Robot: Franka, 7 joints.
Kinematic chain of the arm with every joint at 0, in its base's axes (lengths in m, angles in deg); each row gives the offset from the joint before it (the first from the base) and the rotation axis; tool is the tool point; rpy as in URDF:
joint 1: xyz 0 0 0.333 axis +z
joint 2: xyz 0 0 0 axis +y
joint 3: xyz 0 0 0.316 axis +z
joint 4: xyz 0.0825 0 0 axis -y
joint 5: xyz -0.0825 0 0.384 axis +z
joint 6: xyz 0 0 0 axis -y
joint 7: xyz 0.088 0 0 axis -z
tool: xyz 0 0 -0.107 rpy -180 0 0
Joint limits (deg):
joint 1: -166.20..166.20
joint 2: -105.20..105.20
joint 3: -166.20..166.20
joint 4: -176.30..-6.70
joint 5: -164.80..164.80
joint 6: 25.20..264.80
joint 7: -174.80..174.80
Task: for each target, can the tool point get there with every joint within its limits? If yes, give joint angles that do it. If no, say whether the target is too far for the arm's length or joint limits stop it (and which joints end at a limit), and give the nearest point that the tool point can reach.
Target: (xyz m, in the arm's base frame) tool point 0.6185 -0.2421 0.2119
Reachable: yes | joints 98.13 -81.03 -112.22 -102.92 109.66 112.88 18.86
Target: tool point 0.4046 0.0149 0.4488
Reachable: yes | joints -11.62 -30.68 12.49 -151.50 123.09 136.65 -85.54
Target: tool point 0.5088 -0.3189 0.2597
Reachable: yes | joints 38.62 68.48 -71.96 -118.23 -109.39 122.08 54.23
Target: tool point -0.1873 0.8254 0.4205
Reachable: yes | joints 114.75 75.47 -60.81 -31.45 -17.11 172.88 105.53
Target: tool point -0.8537 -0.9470 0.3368
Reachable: no: too far | nearest point -0.5744 -0.6372 0.3356 | short by 0.417 m
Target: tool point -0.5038 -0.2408 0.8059
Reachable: yes | joints 135.15 50.77 114.31 -79.51 11.19 120.22 126.27
